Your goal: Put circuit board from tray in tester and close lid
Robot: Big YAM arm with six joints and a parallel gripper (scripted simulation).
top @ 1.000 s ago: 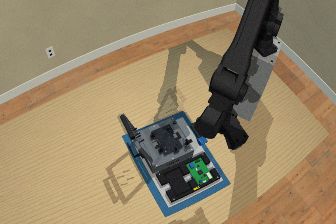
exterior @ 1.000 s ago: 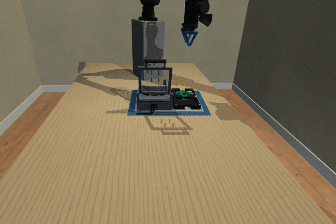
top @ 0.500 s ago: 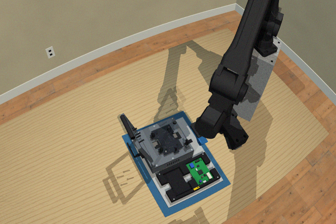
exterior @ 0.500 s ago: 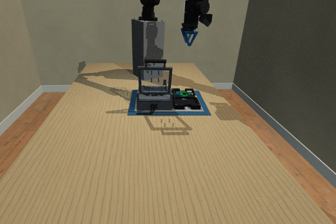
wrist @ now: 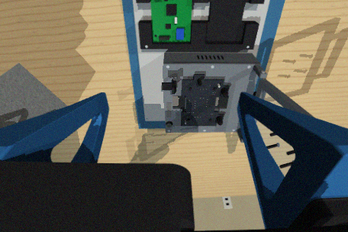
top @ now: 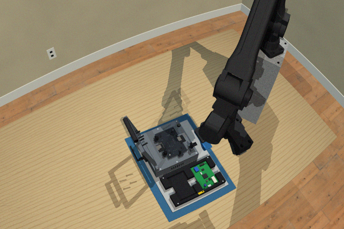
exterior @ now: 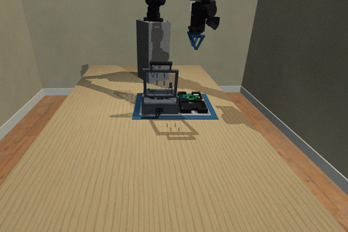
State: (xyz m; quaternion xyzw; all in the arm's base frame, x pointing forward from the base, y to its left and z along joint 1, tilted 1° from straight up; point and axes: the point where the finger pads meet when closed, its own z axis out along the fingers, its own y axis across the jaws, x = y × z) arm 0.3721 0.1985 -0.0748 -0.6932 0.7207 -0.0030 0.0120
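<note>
My hand is 280 mm above the green circuit board. From my hand the other things lie so: grey tester: 80 mm ahead, 140 mm to the right, 190 mm below; black latch hook: 10 mm behind, 110 mm to the right, 210 mm below; lid: 180 mm ahead, 180 mm to the right, 120 mm below.
</note>
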